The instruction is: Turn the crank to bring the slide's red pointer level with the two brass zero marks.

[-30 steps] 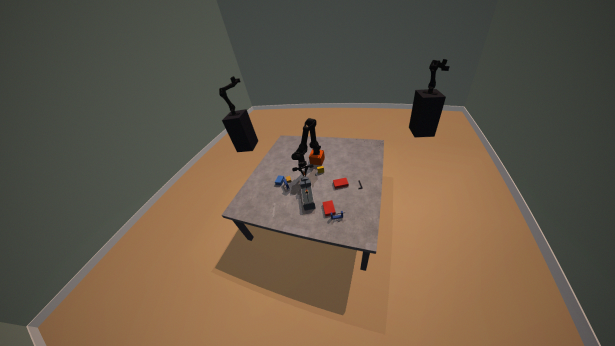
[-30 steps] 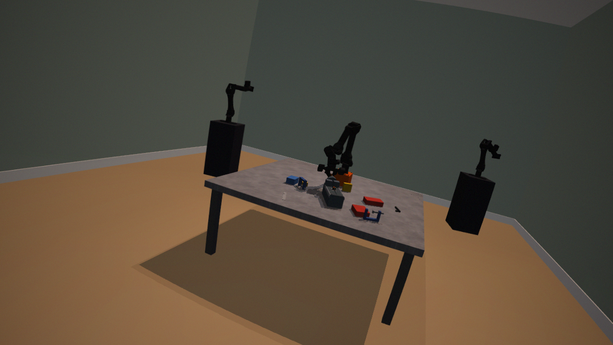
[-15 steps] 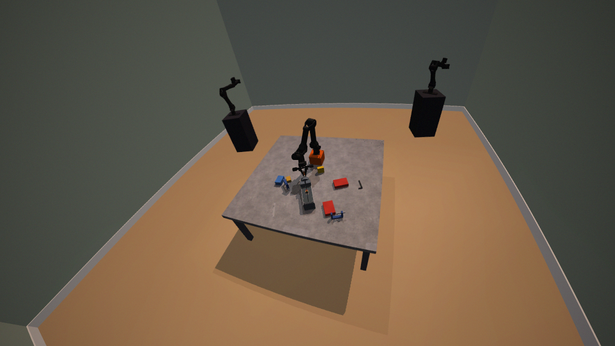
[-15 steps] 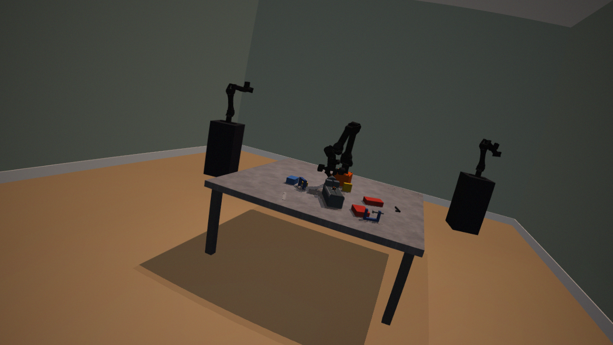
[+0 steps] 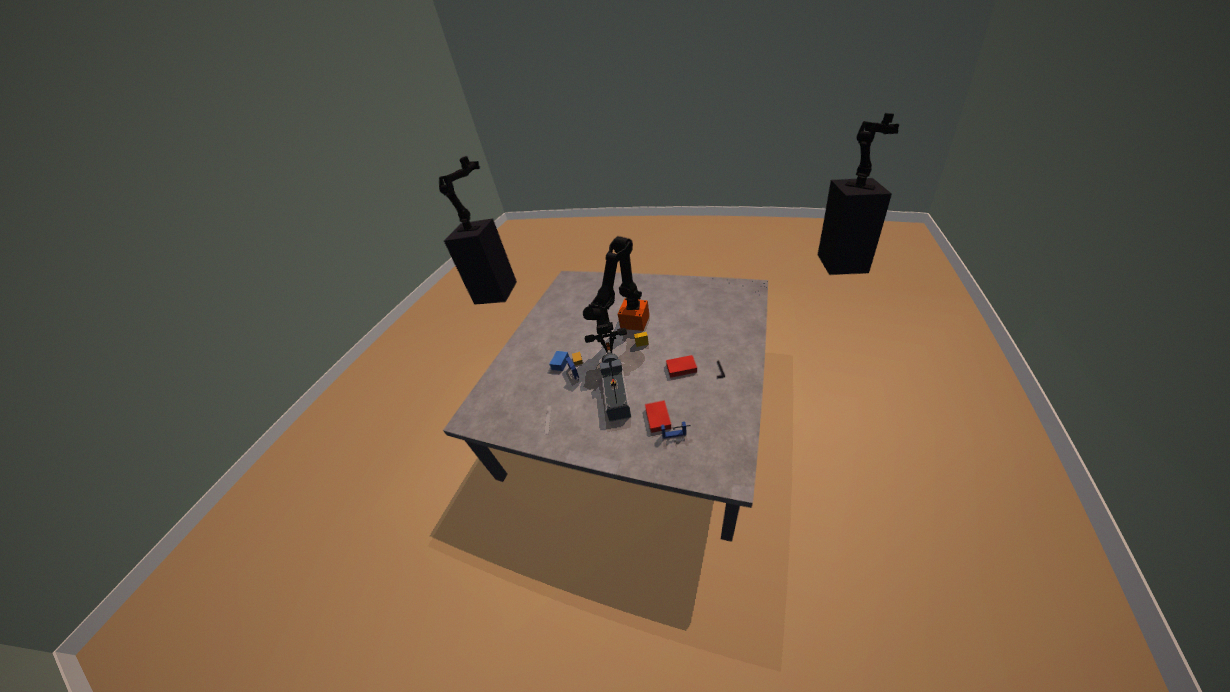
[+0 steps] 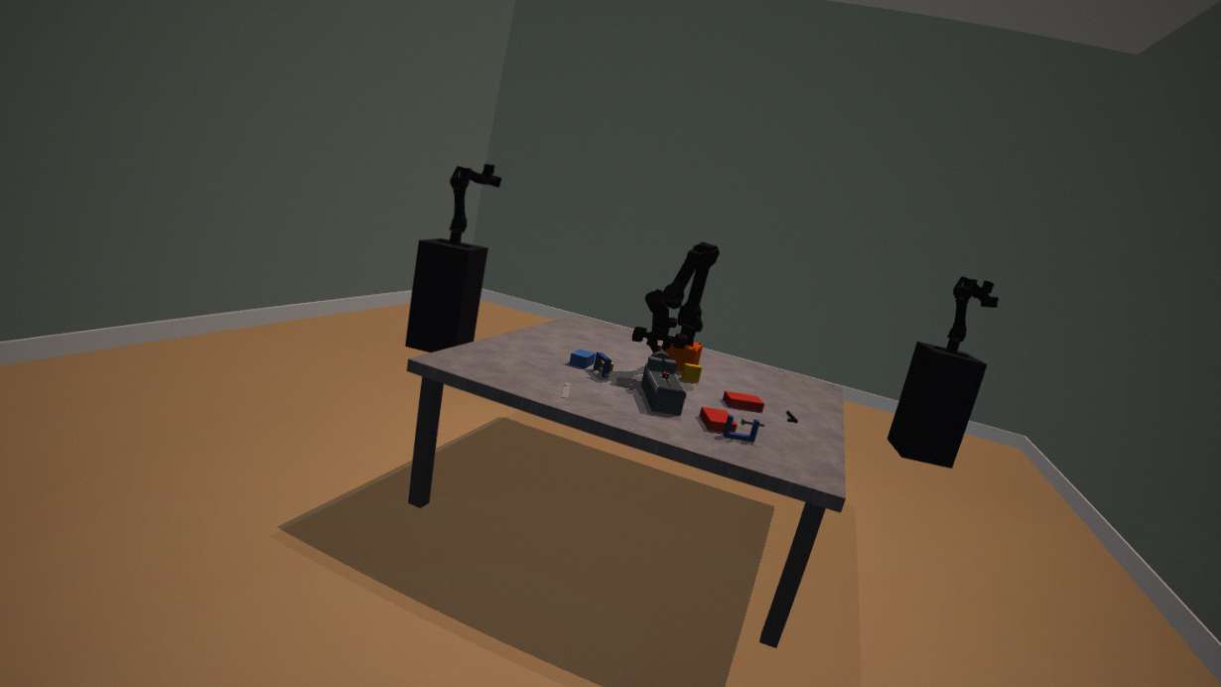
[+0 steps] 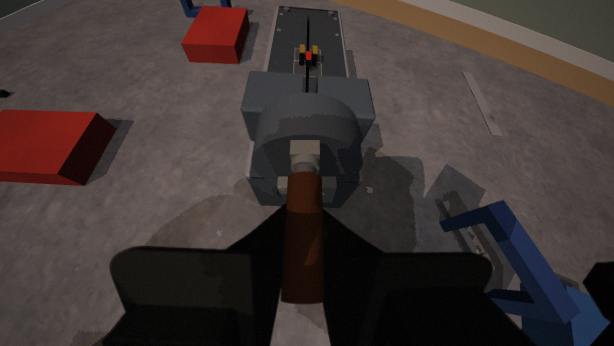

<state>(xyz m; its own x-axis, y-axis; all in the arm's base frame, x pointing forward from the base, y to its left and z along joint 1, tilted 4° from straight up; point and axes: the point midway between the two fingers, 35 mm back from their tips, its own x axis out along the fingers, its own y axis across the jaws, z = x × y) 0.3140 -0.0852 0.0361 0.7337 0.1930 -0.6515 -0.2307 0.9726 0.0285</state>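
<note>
Now: the brown crank handle 30 mm above my gripper tip and 20 mm behind it. Also, from my gripper tip: yellow cube (160 mm behind, 120 mm to the left, 60 mm below); then red pointer (150 mm ahead, 30 mm to the left, 10 mm below); then blue block (260 mm to the right, 70 mm below, 40 mm behind).
</note>
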